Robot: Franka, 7 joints.
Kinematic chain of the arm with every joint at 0, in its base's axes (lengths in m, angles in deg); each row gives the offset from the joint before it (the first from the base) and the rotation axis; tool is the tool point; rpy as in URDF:
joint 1: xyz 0 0 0.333 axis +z
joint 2: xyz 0 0 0 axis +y
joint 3: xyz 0 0 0.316 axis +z
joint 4: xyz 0.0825 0 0 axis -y
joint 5: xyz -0.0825 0 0.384 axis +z
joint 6: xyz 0 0 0 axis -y
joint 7: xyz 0.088 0 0 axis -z
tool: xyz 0 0 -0.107 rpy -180 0 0
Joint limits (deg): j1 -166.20..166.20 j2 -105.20..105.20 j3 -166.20..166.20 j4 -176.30..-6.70 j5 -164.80..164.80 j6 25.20..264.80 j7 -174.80..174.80
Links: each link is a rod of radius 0.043 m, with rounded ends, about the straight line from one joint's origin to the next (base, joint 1, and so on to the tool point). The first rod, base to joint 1, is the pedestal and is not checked.
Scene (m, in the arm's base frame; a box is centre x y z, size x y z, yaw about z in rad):
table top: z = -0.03
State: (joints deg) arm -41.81 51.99 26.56 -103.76 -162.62 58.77 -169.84
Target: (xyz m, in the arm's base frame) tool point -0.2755 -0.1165 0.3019
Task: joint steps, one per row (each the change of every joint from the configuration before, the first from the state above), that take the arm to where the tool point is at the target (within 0.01 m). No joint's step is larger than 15 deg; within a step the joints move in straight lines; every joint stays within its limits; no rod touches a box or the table.
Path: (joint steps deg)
1: -5.06 -1.60 -11.21 -9.38 10.47 -3.02 12.99
2: -5.06 -1.61 -11.21 -9.39 10.48 -3.01 13.00
3: -5.06 -1.60 -11.21 -9.38 10.47 -3.02 12.99
4: -5.07 -1.61 -11.20 -9.39 10.48 -3.02 12.99
5: -0.94 2.72 -11.00 -7.87 0.44 -1.52 -12.99
6: -0.95 2.71 -11.00 -7.87 0.43 -1.53 -12.99
7: -0.95 2.72 -11.00 -7.88 0.44 -1.52 -13.00
8: -0.95 2.71 -11.00 -7.87 0.44 -1.53 -12.99

